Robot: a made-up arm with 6 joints.
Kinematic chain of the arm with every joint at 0, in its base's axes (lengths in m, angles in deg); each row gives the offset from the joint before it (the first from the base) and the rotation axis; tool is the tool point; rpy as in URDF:
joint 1: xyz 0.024 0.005 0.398 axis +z
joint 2: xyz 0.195 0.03 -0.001 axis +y
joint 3: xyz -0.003 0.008 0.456 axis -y
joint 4: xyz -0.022 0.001 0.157 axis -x
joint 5: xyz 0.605 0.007 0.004 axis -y
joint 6: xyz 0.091 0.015 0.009 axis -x
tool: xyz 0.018 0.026 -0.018 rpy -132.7 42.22 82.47
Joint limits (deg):
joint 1: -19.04..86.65
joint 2: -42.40..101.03
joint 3: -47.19..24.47
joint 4: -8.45..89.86
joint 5: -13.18..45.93
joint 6: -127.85..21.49
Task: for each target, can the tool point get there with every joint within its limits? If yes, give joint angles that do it. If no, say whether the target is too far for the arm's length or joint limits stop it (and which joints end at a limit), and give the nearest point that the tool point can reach.
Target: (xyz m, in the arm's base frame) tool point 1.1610 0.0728 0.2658
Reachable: yes | joints -1.41 52.28 1.01 4.48 15.62 -35.76
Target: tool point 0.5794 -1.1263 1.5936
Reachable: no: too far | nearest point 0.6960 -0.2254 1.2792 | short by 0.961 m
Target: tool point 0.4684 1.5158 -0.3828
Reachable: no: too far | nearest point 0.3447 1.0951 -0.1349 | short by 0.504 m
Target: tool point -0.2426 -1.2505 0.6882
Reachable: no: joint limits stop it (at a limit: joint 1, joint 2, joint 3, joint 4, joint 5, joint 6) | nearest point 0.5707 -0.1822 0.7914 | short by 1.347 m
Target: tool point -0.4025 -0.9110 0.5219
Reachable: no: joint limits stop it (at a limit: joint 1, joint 2, joint 3, joint 4, joint 5) | nearest point 0.1402 -0.0335 -0.1478 | short by 1.230 m
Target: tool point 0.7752 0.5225 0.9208
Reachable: yes | joints 27.54 2.31 -10.23 24.55 27.64 -88.00
